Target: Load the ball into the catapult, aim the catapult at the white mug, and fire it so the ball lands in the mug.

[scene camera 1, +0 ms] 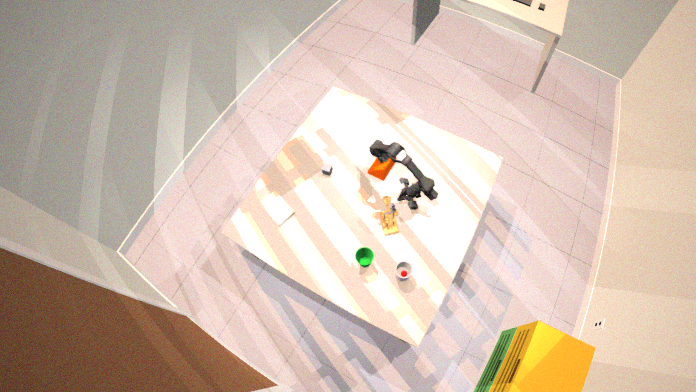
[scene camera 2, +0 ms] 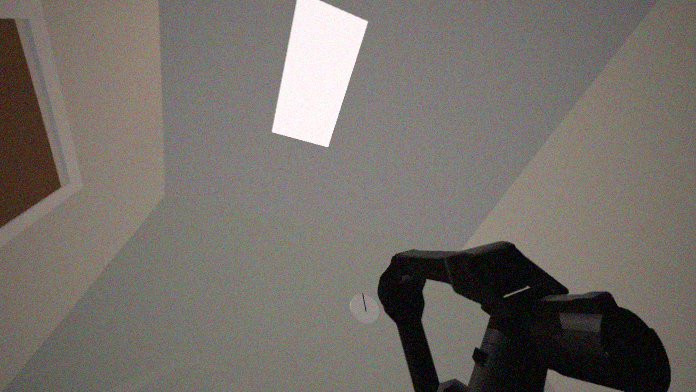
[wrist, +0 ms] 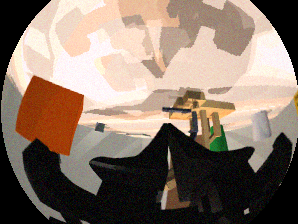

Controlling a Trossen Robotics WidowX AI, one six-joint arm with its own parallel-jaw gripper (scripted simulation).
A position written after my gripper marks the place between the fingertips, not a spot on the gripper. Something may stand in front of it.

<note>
My gripper (wrist: 166, 126) is shut and holds nothing. Further things: a wooden catapult (wrist: 193, 107).
Scene camera 2 misses the wooden catapult: it is out of frame.
</note>
